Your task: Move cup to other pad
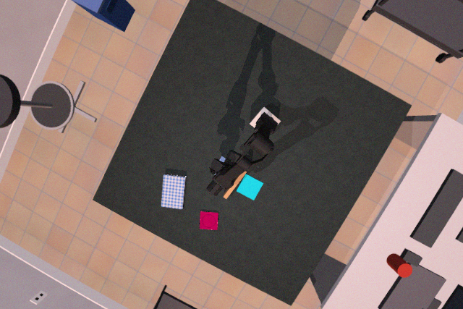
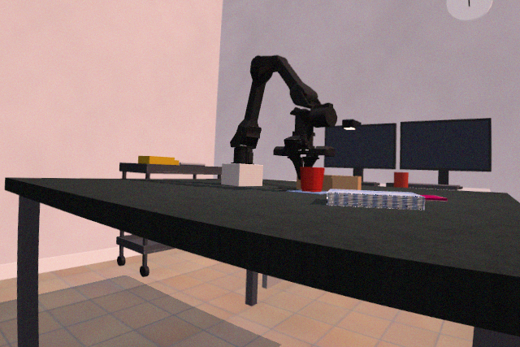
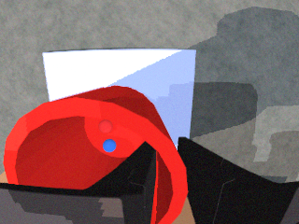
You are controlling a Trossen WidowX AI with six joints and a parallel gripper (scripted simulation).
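Now: the red cup 5 cm below my hand and 3 cm ahead of it. Round my hand: blue marble: 5 cm below, 4 cm ahead, 1 cm to the left; then wooden bar: 7 cm to the left, 5 cm below, 5 cm ahead; then green marble: 5 cm below, 3 cm ahead, 2 cm to the right.
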